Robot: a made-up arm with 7 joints. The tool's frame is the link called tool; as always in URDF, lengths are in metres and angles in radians. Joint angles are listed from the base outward.
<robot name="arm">
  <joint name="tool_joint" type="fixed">
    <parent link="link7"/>
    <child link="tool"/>
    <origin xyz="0 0 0" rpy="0 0 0"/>
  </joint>
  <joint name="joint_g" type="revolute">
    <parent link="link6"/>
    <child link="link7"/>
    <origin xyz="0.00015 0.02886 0.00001" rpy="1.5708 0 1.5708"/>
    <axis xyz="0 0 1"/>
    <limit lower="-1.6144" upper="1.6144"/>
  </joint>
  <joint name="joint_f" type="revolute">
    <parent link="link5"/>
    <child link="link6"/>
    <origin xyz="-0.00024 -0.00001 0.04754" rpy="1.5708 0 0"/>
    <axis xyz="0 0 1"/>
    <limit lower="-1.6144" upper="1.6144"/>
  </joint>
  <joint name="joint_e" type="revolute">
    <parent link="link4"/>
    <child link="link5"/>
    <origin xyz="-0.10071 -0.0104 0.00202" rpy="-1.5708 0 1.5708"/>
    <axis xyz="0 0 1"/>
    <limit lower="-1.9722" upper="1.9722"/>
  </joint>
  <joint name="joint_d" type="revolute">
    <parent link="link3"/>
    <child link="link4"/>
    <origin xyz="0 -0.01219 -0.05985" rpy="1.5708 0 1.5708"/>
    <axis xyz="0 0 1"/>
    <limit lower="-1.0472" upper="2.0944"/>
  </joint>
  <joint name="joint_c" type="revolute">
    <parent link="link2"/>
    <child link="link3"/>
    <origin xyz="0.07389 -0.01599 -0.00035" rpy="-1.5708 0 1.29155"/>
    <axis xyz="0 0 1"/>
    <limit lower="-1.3" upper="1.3"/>
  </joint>
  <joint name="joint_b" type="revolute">
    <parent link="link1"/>
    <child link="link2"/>
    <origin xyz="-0.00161 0.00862 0.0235" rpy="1.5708 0 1.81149"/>
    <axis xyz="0 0 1"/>
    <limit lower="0" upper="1.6"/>
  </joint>
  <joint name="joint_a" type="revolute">
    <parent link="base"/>
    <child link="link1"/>
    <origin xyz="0 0 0" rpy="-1.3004 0.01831 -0.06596"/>
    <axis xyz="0 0 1"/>
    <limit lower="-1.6" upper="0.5"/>
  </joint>
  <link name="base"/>
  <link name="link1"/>
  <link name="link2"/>
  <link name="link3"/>
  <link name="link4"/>
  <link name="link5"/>
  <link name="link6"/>
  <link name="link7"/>
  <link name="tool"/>
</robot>
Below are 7 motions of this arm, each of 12 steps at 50 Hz.
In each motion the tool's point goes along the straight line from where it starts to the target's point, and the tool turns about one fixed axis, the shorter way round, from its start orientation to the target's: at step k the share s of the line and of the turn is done. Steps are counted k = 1, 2, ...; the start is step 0. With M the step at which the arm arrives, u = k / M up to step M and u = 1 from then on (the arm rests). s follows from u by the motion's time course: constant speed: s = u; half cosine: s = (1 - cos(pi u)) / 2; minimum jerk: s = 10 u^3 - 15 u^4 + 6 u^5.
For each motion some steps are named. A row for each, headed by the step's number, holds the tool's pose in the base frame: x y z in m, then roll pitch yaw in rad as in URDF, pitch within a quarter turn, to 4 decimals.
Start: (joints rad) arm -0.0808 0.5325 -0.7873 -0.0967 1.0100 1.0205 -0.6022
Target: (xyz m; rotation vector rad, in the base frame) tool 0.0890 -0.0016 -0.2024 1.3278 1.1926 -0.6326
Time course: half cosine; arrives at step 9
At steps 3, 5, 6, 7, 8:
3: 0.1040 0.0029 -0.2004 1.9493 1.0629 0.5751
5: 0.0973 0.0009 -0.2013 1.9625 1.0948 0.6179
6: 0.0940 -0.0001 -0.2017 1.9703 1.1101 0.6399
7: 0.0913 -0.0009 -0.2021 1.9774 1.1225 0.6586
8: 0.0896 -0.0014 -0.2023 1.9824 1.1306 0.6712

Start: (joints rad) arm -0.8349 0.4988 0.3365 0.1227 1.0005 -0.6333 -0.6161
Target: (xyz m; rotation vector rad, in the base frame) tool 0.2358 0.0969 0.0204 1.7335 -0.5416 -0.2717
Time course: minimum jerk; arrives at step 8
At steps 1, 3, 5, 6, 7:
1: 0.2373 0.0977 0.0002 1.7078 -0.0069 -0.4943
3: 0.2369 0.0975 0.0055 1.7342 -0.0339 -0.5001
5: 0.2362 0.0971 0.0147 1.7805 -0.0803 -0.5120
6: 0.2360 0.0970 0.0183 1.7984 -0.0979 -0.5171
7: 0.2358 0.0969 0.0201 1.8076 -0.1068 -0.5198

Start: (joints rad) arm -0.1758 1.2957 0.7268 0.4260 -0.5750 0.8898 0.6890
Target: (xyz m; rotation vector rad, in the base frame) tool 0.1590 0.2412 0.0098 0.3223 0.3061 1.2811
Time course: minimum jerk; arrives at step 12
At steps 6, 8, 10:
6: 0.1472 0.2545 0.0138 0.4902 0.0571 1.4530
8: 0.1540 0.2468 0.0115 0.4446 0.0508 1.3699
10: 0.1582 0.2421 0.0101 0.4174 0.0452 1.3201

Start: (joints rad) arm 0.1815 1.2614 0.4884 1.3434 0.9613 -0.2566 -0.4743
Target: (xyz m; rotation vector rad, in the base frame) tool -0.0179 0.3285 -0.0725 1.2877 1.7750 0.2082
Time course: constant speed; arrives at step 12
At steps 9, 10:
9: -0.0152 0.3281 -0.0742 2.4057 0.6332 1.6600
10: -0.0161 0.3283 -0.0736 2.3842 0.6213 1.6489

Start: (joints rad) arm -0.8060 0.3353 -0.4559 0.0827 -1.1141 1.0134 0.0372
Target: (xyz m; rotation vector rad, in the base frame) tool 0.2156 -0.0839 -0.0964 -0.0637 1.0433 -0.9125
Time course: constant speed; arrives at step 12
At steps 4, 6, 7, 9, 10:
4: 0.2173 -0.0602 -0.0938 -0.6737 0.6802 -1.2235
6: 0.2169 -0.0661 -0.0945 -0.6784 0.7093 -1.2427
7: 0.2167 -0.0691 -0.0948 -0.6810 0.7238 -1.2525
9: 0.2162 -0.0750 -0.0954 -0.6870 0.7528 -1.2727
10: 0.2160 -0.0780 -0.0958 -0.6904 0.7673 -1.2831

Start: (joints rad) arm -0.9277 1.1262 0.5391 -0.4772 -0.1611 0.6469 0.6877
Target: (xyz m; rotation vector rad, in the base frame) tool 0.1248 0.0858 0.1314 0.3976 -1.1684 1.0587
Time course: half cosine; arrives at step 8
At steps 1, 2, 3, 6, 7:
1: 0.1222 0.1058 0.1369 -0.4504 -0.9981 1.5065
2: 0.1225 0.1035 0.1363 -0.4623 -1.0083 1.5105
3: 0.1230 0.1002 0.1354 -0.4806 -1.0235 1.5171
6: 0.1244 0.0888 0.1322 -0.5473 -1.0740 1.5448
7: 0.1247 0.0866 0.1316 -0.5616 -1.0840 1.5515

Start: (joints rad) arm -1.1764 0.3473 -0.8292 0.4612 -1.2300 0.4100 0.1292
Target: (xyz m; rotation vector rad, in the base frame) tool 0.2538 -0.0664 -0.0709 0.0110 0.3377 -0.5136
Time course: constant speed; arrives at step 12
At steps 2, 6, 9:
2: 0.2507 -0.0770 -0.0826 -0.2824 0.4090 -0.7532
6: 0.2520 -0.0727 -0.0779 -0.1974 0.3806 -0.6614
9: 0.2529 -0.0696 -0.0744 -0.1364 0.3548 -0.5951

